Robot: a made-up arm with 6 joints.
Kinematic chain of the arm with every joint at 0, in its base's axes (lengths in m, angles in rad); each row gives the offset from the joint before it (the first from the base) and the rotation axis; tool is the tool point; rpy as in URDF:
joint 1: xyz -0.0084 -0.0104 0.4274 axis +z
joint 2: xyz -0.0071 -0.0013 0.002 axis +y
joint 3: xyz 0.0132 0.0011 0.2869 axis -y
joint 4: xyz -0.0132 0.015 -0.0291 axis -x
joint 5: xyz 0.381 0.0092 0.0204 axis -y
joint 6: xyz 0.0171 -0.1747 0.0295 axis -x
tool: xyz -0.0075 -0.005 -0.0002 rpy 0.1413 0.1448 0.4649
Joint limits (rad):
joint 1: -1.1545..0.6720
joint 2: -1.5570..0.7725
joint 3: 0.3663..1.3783
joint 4: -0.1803..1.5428
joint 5: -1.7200..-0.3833
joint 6: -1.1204..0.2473
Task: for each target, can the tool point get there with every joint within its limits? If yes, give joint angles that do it. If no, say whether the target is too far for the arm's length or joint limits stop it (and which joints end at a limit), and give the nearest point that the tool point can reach.
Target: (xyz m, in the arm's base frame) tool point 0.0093 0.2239 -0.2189
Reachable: no: joint limits stop it (at a limit: joint 1, joint 2, joint 3, joint 5) | nearest point -0.2559 0.6483 0.3842 | short by 0.784 m
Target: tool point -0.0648 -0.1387 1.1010
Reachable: yes | joints -0.6671 -0.2130 0.9953 0.3406 -0.9609 -0.5993
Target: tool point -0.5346 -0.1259 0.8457
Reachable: yes | joints 0.1834 -1.2991 0.5928 1.1658 -0.6045 -0.3273
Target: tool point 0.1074 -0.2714 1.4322
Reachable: no: too far | nearest point 0.0749 -0.1838 1.1125 | short by 0.333 m
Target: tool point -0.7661 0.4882 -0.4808
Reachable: no: too far | nearest point -0.5965 0.3766 0.3820 | short by 0.886 m
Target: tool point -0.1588 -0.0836 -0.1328
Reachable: no: joint limits stop it (at a limit: joint 2, joint 3, joint 5) | nearest point -0.6402 -0.3179 0.3827 | short by 0.743 m
